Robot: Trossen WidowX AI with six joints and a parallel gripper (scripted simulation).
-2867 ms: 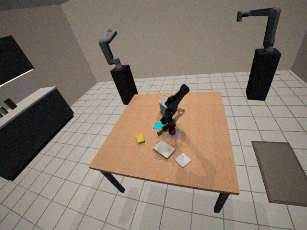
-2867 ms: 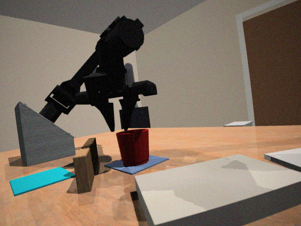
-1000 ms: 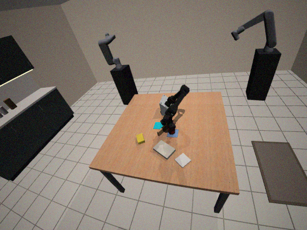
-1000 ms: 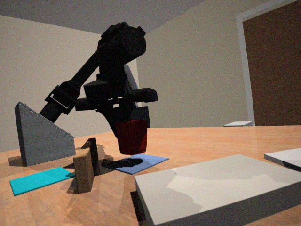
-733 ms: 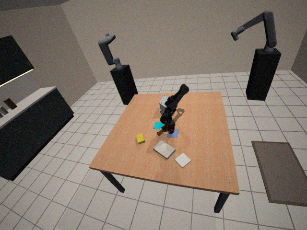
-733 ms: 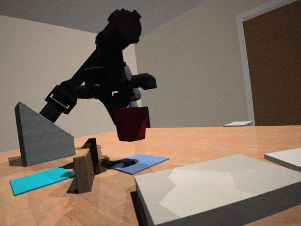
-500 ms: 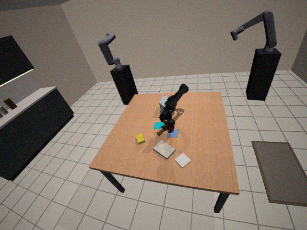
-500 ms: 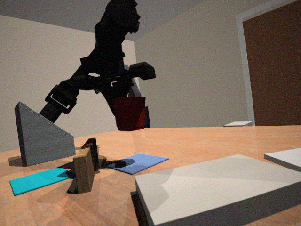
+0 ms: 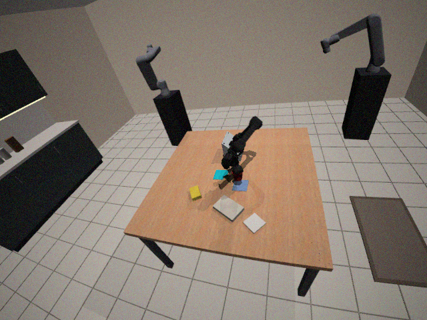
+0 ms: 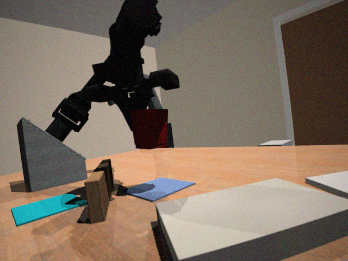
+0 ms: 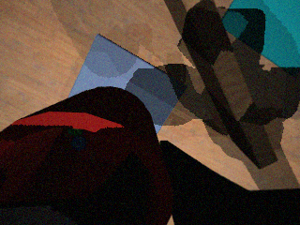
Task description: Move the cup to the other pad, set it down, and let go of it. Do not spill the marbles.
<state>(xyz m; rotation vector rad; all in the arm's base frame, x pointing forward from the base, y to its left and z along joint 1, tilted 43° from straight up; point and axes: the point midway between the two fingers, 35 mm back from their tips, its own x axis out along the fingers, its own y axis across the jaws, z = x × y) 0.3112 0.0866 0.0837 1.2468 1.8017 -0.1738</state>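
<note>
Right now my gripper tip is 40 mm short of the green marble, 30 mm to the right of it and 20 mm above it. Round my gripper tip: cyan pad: 160 mm to the right, 130 mm below, 60 mm behind; then red cup: 20 mm to the left, 20 mm ahead; then brown wooden block: 100 mm below, 70 mm to the right, 30 mm behind.
</note>
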